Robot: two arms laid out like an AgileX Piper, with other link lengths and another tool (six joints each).
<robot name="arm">
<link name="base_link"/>
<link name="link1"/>
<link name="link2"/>
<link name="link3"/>
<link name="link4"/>
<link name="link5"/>
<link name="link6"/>
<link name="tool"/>
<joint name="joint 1" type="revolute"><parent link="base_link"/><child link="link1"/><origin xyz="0.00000 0.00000 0.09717"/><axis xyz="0 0 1"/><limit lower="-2.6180" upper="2.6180"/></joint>
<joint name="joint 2" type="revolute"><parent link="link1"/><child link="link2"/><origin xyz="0.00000 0.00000 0.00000" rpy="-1.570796 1.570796 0.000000"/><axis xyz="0 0 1"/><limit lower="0.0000" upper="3.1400"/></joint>
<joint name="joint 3" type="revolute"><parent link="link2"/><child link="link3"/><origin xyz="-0.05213 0.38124 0.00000" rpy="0.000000 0.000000 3.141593"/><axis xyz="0 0 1"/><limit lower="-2.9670" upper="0.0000"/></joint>
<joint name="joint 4" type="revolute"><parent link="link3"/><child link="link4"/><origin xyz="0.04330 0.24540 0.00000" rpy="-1.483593 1.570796 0.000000"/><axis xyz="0 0 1"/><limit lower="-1.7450" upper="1.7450"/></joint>
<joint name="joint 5" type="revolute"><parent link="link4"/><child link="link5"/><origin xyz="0.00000 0.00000 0.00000" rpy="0.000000 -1.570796 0.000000"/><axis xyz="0 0 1"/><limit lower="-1.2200" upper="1.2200"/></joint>
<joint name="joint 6" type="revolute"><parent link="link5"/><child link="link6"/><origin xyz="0.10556 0.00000 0.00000" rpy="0.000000 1.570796 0.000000"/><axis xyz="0 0 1"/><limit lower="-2.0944" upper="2.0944"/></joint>
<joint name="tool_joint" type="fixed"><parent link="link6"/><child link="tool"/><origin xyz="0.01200 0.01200 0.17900" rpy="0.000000 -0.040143 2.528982"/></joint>
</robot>
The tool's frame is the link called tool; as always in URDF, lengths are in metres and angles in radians.
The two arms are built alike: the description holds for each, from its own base.
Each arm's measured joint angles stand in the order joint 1, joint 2, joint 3, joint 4, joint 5, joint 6.
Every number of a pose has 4 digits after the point. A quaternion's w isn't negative.
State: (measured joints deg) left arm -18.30 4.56 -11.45 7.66 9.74 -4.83; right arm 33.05 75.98 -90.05 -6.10 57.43 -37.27
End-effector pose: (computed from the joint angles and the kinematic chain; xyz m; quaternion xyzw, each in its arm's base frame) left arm 0.1385 -0.0511 0.2504 0.4249 0.5378 0.2414 0.6870; right arm 0.3637 0.1862 0.4059 -0.1240 0.8814 0.1409 0.4334
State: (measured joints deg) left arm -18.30 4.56 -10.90 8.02 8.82 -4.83; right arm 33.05 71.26 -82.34 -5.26 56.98 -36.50
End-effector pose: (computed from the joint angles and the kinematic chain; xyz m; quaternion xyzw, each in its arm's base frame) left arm 0.1391 -0.0515 0.2499 0.4256 0.5344 0.2439 0.6883; right arm 0.3330 0.1705 0.3788 -0.1197 0.8923 0.1417 0.4116
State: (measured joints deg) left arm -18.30 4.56 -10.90 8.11 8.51 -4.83; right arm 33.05 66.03 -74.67 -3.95 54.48 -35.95
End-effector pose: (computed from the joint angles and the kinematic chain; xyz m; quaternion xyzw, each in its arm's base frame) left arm 0.1391 -0.0516 0.2514 0.4250 0.5323 0.2449 0.6899; right arm 0.3045 0.1590 0.3599 -0.1150 0.8932 0.1542 0.4065
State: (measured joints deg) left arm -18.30 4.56 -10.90 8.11 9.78 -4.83; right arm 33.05 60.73 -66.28 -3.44 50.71 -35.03
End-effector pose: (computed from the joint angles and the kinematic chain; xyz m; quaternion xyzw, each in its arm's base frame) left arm 0.1393 -0.0508 0.2452 0.4289 0.5394 0.2432 0.6826; right arm 0.2799 0.1463 0.3377 -0.1082 0.8916 0.1638 0.4080
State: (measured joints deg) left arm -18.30 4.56 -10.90 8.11 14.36 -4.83; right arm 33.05 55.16 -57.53 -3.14 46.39 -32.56
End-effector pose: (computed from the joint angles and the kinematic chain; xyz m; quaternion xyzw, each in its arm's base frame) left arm 0.1391 -0.0475 0.2226 0.4426 0.5645 0.2366 0.6553; right arm 0.2558 0.1331 0.3125 -0.0891 0.8895 0.1787 0.4109
